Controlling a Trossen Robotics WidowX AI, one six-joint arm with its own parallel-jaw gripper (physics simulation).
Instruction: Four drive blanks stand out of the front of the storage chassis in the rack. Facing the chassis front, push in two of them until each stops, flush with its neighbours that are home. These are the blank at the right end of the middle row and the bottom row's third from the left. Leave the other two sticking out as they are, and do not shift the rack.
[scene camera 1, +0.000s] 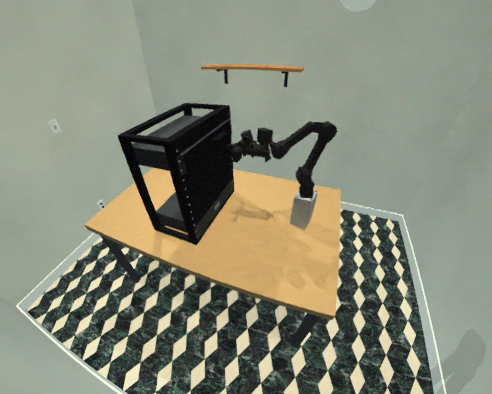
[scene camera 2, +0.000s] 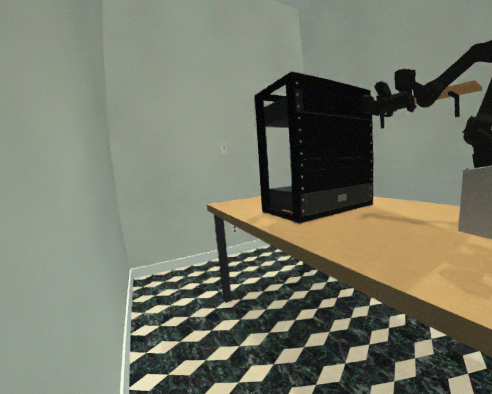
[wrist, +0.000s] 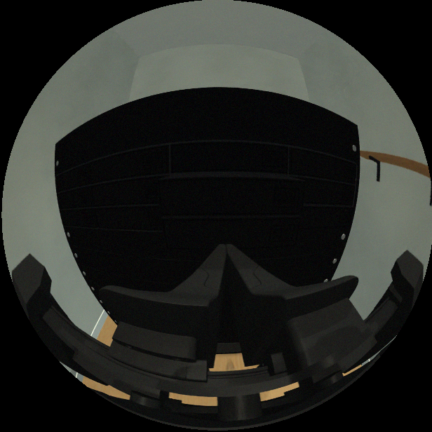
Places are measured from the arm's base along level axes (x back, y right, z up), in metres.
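Pixels of known places: gripper, fingertip midpoint: (scene camera 1: 226, 146) (scene camera 2: 359, 111); arm's base at its link origin: (scene camera 1: 306, 194) (scene camera 2: 490, 166).
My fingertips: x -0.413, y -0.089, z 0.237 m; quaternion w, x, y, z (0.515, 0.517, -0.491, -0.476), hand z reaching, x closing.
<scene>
For each thing: its top centre in the pictures, then the offset to it from my fingertips. Level surfaces: height alone.
- black rack at its top centre: (scene camera 1: 180, 117) (scene camera 2: 314, 91) dx -0.203, dy -0.058, dz +0.141 m
- wooden table at its surface level: dz -0.445 m
- grey panel at its top centre: (scene camera 2: 341, 187) (scene camera 1: 215, 199) dx -0.069, dy -0.051, dz -0.324 m
The black rack (scene camera 1: 186, 200) (scene camera 2: 296, 150) (wrist: 343, 234) stands upright on the table. The storage chassis front (scene camera 1: 210, 165) (scene camera 2: 335, 140) (wrist: 230, 195) is nearly black. Faint seams between blanks show in the wrist view, with a wide middle section that seems to stand forward. Which blanks stand out, and how far, is too dark to tell. My gripper (scene camera 1: 234, 152) (scene camera 2: 367, 106) (wrist: 224, 250) is shut and empty. It points at the upper part of the front, at or very close to it; contact is not clear. It hides the lower middle of the front in the wrist view.
The wooden table (scene camera 1: 265, 250) (scene camera 2: 380, 240) carries the rack and the arm's grey base block (scene camera 1: 303, 210) (scene camera 2: 475, 200). A grey panel (scene camera 2: 320, 200) with a light label lies at the rack's bottom. A wall shelf (scene camera 1: 252, 67) (scene camera 2: 467, 89) (wrist: 400, 160) hangs behind.
</scene>
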